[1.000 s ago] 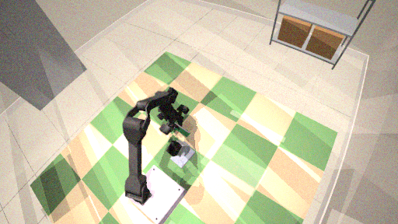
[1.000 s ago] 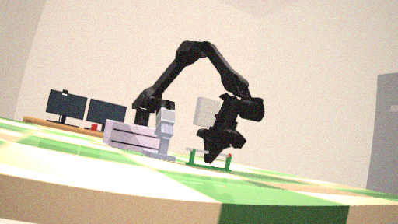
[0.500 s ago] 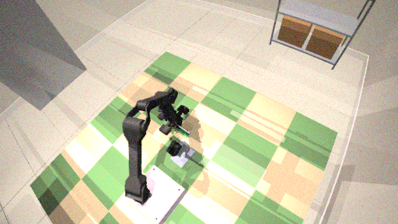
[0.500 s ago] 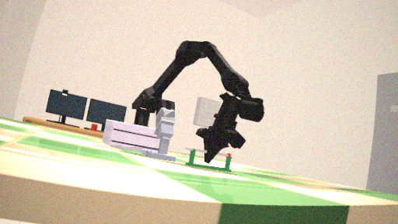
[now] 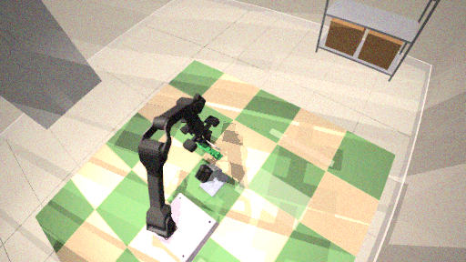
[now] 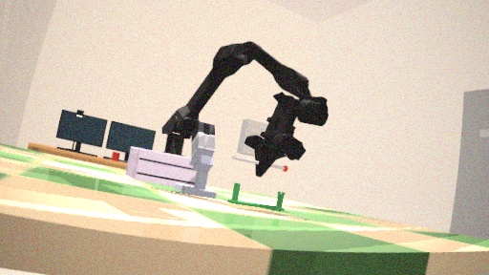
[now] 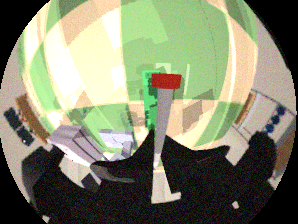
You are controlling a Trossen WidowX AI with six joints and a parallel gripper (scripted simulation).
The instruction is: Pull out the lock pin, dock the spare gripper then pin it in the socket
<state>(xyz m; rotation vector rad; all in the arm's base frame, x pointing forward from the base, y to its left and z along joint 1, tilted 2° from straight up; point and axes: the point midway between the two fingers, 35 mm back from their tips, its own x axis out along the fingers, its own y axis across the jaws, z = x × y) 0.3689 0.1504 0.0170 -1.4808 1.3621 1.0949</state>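
Now: gripper tip 90 mm past the socket, 120 mm to the left of it and 20 mm above it. Round my gripper tip: spare gripper: 100 mm behind, 120 mm to the right, 50 mm above.
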